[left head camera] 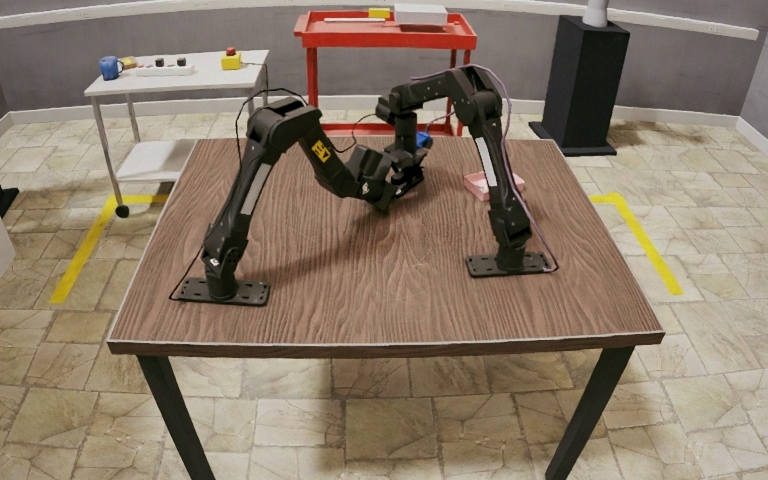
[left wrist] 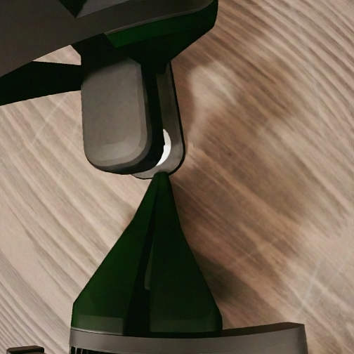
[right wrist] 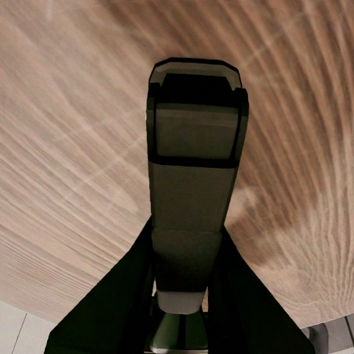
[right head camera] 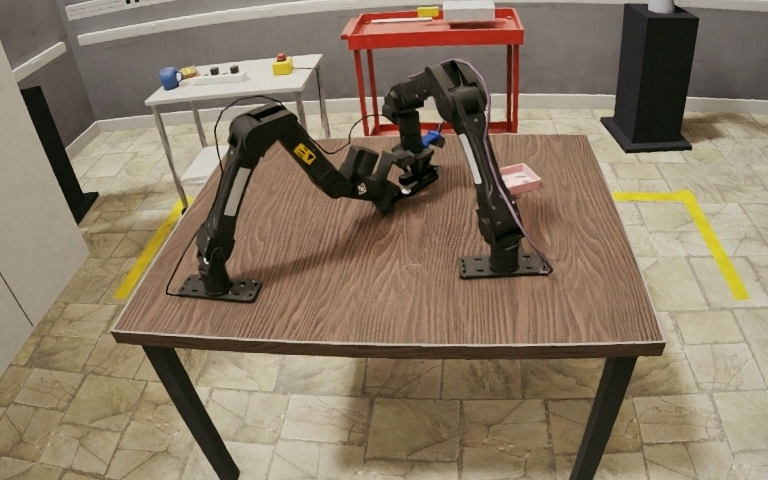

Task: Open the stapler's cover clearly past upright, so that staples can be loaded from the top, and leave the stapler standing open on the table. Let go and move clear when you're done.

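Seen in the pictures: left gripper, fingertip midpoint: (left head camera: 393, 195) (right head camera: 402, 195); right gripper, fingertip midpoint: (left head camera: 405, 181) (right head camera: 416, 180); left arm's base, origin of the base link: (left head camera: 223, 293) (right head camera: 219, 290); right arm's base, origin of the base link: (left head camera: 508, 265) (right head camera: 503, 267).
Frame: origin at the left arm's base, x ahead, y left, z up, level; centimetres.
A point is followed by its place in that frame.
The dark stapler (left head camera: 416, 178) {x 49.4, y -42.5, z 1.2 cm} (right head camera: 421, 182) {x 46.7, y -40.6, z 1.2 cm} (left wrist: 116, 120) (right wrist: 194, 195) stands on the table, its cover lying down along the base. A white round spot shows on the base's front end in the left wrist view. My right gripper (right wrist: 185, 218) is shut on the stapler's sides near mid-length, from above. My left gripper (left head camera: 394, 194) {x 40.7, y -36.3, z 0.6 cm} (right head camera: 399, 195) {x 40.7, y -36.3, z 0.6 cm} (left wrist: 162, 177) is shut and empty, its tips low at the stapler's front end, by the edge of the base plate. Whether they touch it I cannot tell. In the right wrist view the cover's front end hides the left tips.
A pink tray (left head camera: 478, 189) {x 43.0, y -59.3, z 2.5 cm} (right head camera: 521, 183) {x 45.3, y -67.9, z 2.8 cm} with small items lies on the wooden table (left head camera: 396, 294) {x 2.6, y -37.6, z 0.0 cm} (right head camera: 396, 294) {x 2.9, y -41.2, z 0.0 cm}, behind the right arm's lower part. The two grippers are very close together. A red cart (left head camera: 390, 39) (right head camera: 436, 38) stands beyond the table's far edge.
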